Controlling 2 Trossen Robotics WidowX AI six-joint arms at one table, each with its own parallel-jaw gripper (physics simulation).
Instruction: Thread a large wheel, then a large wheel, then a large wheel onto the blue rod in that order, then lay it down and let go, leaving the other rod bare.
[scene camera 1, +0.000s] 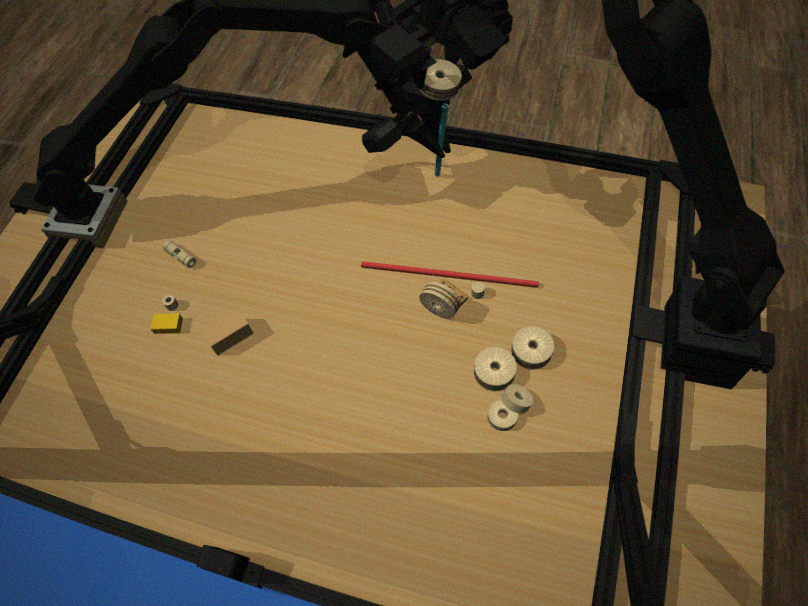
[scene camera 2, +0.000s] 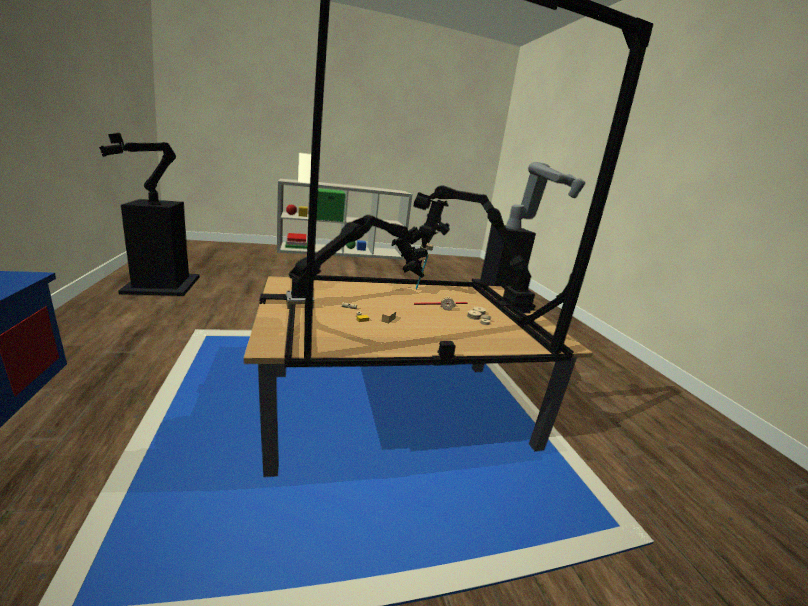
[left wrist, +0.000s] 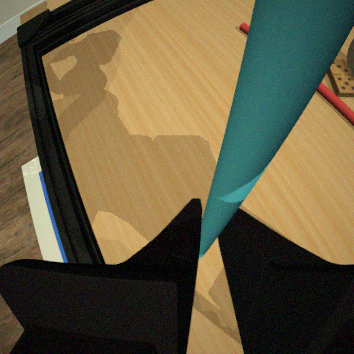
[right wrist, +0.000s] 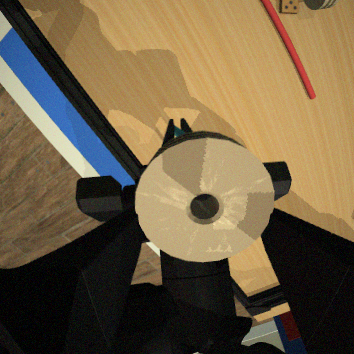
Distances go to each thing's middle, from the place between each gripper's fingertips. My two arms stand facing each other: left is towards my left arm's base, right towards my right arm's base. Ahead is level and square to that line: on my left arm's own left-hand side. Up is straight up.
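My right gripper 13 cm above the blue rod (left wrist: 285, 57), 1 cm short of it, 1 cm to the left of it. Dark block (scene camera 1: 232, 329) 21 cm below my right hand, 34 cm behind, 22 cm to the left.
My left gripper 2 cm below the blue rod, 1 cm to the right of it. Dark block 6 cm below my left hand, 35 cm behind, 23 cm to the left.
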